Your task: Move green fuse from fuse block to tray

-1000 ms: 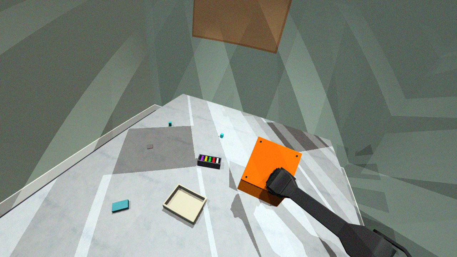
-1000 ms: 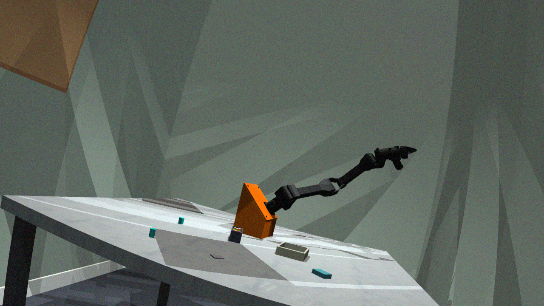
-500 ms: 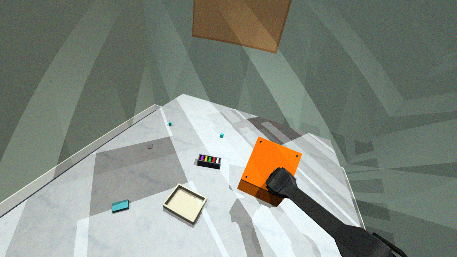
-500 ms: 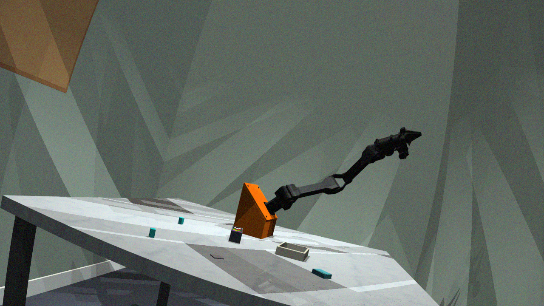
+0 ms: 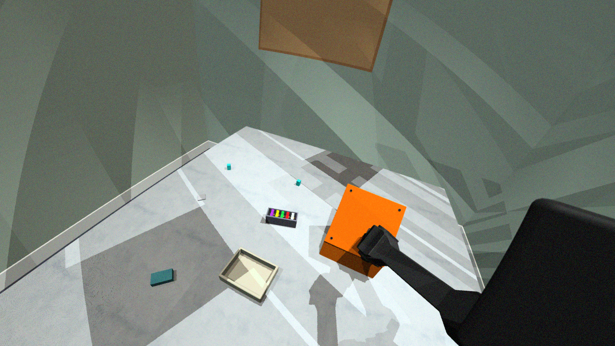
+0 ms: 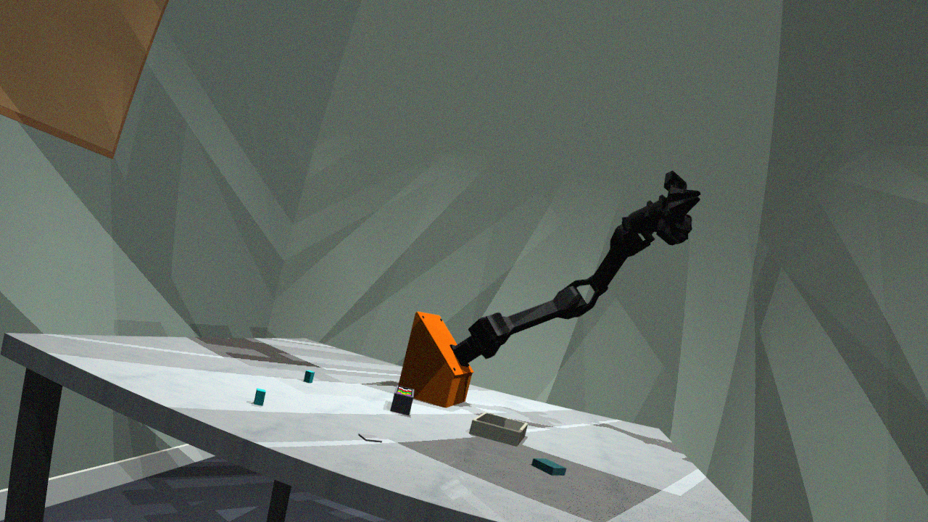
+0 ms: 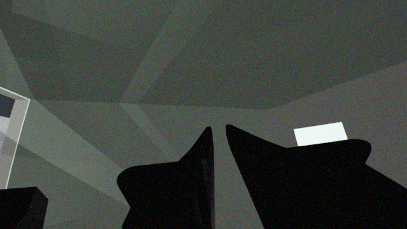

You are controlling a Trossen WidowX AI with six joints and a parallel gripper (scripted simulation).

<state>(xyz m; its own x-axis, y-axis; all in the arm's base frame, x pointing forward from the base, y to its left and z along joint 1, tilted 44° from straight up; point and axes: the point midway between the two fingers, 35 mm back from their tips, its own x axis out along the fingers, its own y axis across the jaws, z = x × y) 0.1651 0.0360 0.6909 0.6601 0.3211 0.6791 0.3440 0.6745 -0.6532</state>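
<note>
Right now the green fuse is 15 cm ahead of my gripper tip, 53 cm to the right of it and 59 cm below it. The rest, counted from my gripper tip: small grey tile 47 cm ahead, 43 cm to the right, 62 cm below; flat teal block 30 cm ahead, 16 cm to the right, 61 cm below; beige tray 12 cm ahead, 31 cm to the right, 61 cm below.
</note>
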